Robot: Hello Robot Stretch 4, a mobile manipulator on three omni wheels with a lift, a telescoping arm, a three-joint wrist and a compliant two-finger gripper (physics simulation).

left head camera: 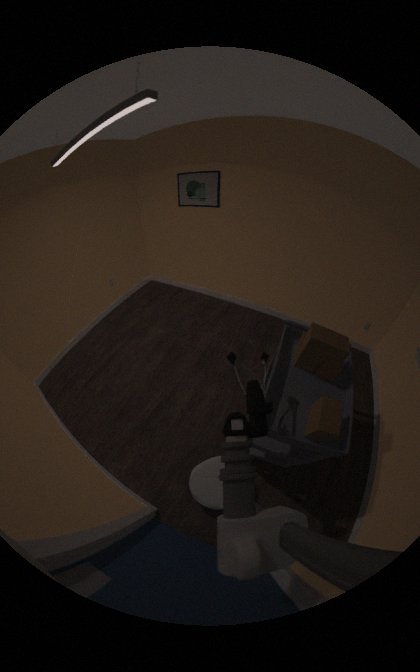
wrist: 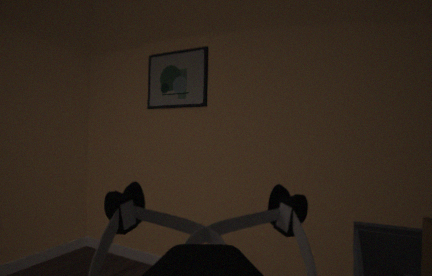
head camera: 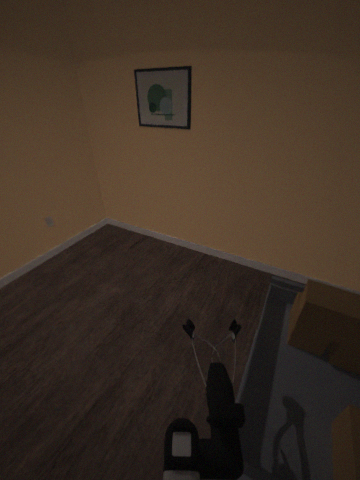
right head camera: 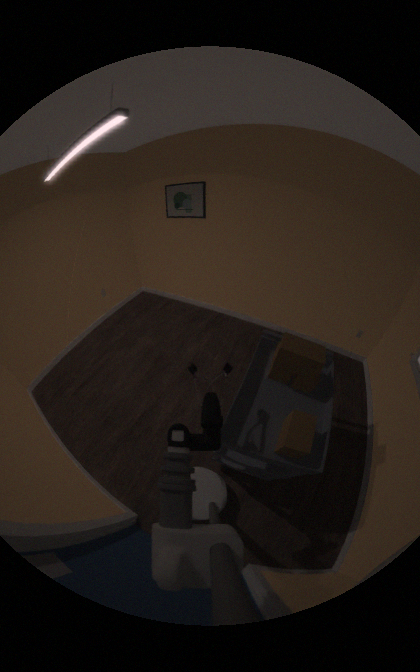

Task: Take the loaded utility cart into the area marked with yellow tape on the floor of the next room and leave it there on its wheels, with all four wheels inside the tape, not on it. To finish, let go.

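Frame: origin at the robot's base, x left, y back, z up, level; centimetres.
Seen in the pictures: gripper, between the fingertips: (wrist: pixel 207 200) (head camera: pixel 211 320).
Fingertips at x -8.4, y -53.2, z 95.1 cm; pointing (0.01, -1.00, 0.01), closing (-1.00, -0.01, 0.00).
A point is followed by its place in that frame.
The grey utility cart (head camera: pixel 312 390) {z 76.7, x -39.8, y -42.3 cm} (left head camera: pixel 320 385) (right head camera: pixel 295 400) (wrist: pixel 390 250) {z 80.6, x -42.7, y -77.8 cm} stands upright close to the far wall, right of my gripper. A large brown box (head camera: pixel 325 320) {z 95.4, x -42.9, y -53.6 cm} (left head camera: pixel 320 345) (right head camera: pixel 300 357) lies at the far end of its top tray and a smaller brown box (head camera: pixel 347 440) {z 85.8, x -38.2, y -28.0 cm} (left head camera: pixel 325 417) (right head camera: pixel 296 432) lies nearer. My gripper (head camera: pixel 212 328) {z 95.1, x -8.4, y -53.2 cm} (left head camera: pixel 248 357) (right head camera: pixel 210 369) (wrist: pixel 207 200) {z 95.1, x -8.4, y -53.2 cm} is open, with nothing between its fingers. It is beside the cart's left long side and appears apart from it. The cart's wheels are hidden. No yellow tape shows.
Dark wood floor (head camera: pixel 120 310) {z -2.7, x 54.5, y -135.3 cm} (left head camera: pixel 150 370) (right head camera: pixel 135 370) lies left of the cart. Walls with pale baseboards enclose it. A blue floor (left head camera: pixel 170 555) (right head camera: pixel 125 565) shows beyond an opening at the bottom. My white base (left head camera: pixel 206 482) (right head camera: pixel 207 492) is near the cart's near end.
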